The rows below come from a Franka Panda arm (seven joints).
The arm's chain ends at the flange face. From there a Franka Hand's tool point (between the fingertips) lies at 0.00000 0.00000 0.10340 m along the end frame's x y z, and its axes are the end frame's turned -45 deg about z.
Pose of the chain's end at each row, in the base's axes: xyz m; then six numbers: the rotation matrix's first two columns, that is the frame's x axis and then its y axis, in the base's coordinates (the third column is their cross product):
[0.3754 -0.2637 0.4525 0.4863 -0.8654 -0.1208 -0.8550 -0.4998 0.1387]
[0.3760 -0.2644 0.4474 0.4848 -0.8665 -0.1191 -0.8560 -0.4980 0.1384]
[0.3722 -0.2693 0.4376 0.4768 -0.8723 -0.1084 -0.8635 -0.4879 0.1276]
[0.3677 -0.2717 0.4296 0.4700 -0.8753 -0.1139 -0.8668 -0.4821 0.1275]
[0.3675 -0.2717 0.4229 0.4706 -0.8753 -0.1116 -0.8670 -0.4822 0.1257]
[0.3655 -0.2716 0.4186 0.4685 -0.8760 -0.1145 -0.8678 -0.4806 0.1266]
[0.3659 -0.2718 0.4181 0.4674 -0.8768 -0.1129 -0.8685 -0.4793 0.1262]
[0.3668 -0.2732 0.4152 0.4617 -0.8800 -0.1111 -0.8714 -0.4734 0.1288]
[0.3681 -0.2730 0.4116 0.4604 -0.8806 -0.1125 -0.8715 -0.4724 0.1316]
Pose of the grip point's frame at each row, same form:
[0.3567 -0.2600 0.3509 0.9484 -0.2585 -0.1835 -0.2607 -0.9653 0.0127]
[0.3575 -0.2608 0.3457 0.9481 -0.2606 -0.1821 -0.2625 -0.9648 0.0136]
[0.3552 -0.2659 0.3357 0.9477 -0.2718 -0.1669 -0.2734 -0.9618 0.0136]
[0.3505 -0.2677 0.3277 0.9453 -0.2780 -0.1707 -0.2806 -0.9598 0.0096]
[0.3506 -0.2678 0.3210 0.9458 -0.2780 -0.1678 -0.2803 -0.9599 0.0100]
[0.3483 -0.2675 0.3167 0.9449 -0.2796 -0.1705 -0.2823 -0.9593 0.0086]
[0.3489 -0.2678 0.3162 0.9446 -0.2811 -0.1691 -0.2836 -0.9589 0.0094]
[0.3496 -0.2693 0.3133 0.9426 -0.2875 -0.1696 -0.2897 -0.9570 0.0125]
[0.3506 -0.2691 0.3098 0.9418 -0.2886 -0.1726 -0.2907 -0.9567 0.0135]

